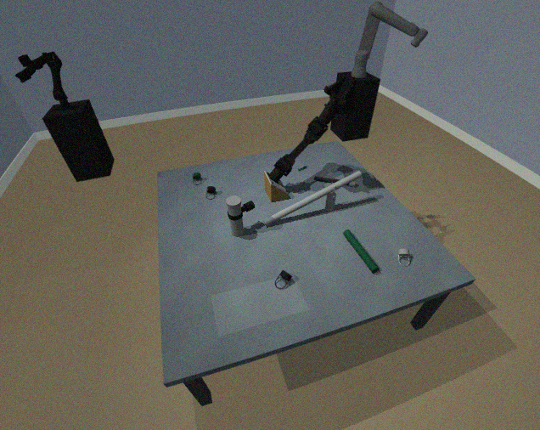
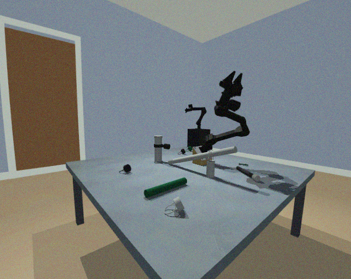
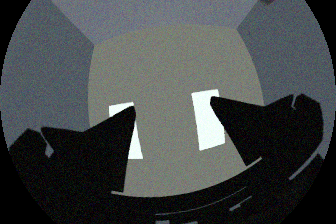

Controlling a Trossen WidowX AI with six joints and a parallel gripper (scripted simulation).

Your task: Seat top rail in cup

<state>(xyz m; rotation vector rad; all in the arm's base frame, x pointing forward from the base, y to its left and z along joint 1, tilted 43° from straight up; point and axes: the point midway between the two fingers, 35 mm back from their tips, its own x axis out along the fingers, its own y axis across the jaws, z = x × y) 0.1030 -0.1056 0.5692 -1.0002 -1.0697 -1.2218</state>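
Right now the black rail-end cup is 13 cm ahead of my gripper tip, 53 cm to the right of it and 49 cm below it. Round my gripper tip: green tube 45 cm ahead, 8 cm to the right, 60 cm below; short line post 12 cm ahead, 8 cm to the right, 51 cm below; band fitting 56 cm ahead, 9 cm to the left, 60 cm below.
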